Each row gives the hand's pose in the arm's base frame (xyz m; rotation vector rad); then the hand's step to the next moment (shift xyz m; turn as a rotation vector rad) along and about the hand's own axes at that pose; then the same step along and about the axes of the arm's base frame.
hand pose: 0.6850 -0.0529 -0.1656 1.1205 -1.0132 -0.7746
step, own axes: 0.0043 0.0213 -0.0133 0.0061 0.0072 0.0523
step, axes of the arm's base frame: 0.0141 0.0066 0.0201 -0.0464 -0.0217 0.0141
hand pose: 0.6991 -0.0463 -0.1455 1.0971 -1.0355 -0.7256
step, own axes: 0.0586 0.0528 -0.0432 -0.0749 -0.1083 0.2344
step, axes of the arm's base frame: 0.0610 -0.0192 0.0632 -0.2437 -0.0522 -0.1008
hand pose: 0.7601 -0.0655 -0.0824 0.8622 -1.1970 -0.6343
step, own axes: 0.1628 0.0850 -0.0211 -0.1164 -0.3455 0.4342
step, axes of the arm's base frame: 0.0616 -0.0809 0.1544 -0.4427 -0.1931 -0.2969
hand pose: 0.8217 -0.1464 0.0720 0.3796 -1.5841 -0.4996
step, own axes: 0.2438 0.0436 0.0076 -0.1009 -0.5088 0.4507
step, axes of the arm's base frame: -0.0238 -0.0905 0.2294 -0.4695 -0.3380 -0.3709
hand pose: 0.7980 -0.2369 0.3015 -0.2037 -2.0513 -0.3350
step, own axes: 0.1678 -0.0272 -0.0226 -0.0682 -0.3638 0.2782
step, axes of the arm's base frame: -0.0696 -0.0324 0.1534 -0.3010 -0.2558 -0.2416
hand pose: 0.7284 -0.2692 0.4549 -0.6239 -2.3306 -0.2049
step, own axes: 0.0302 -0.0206 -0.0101 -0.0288 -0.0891 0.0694
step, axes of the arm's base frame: -0.0233 -0.0097 0.0284 -0.0668 -0.0668 -0.0682
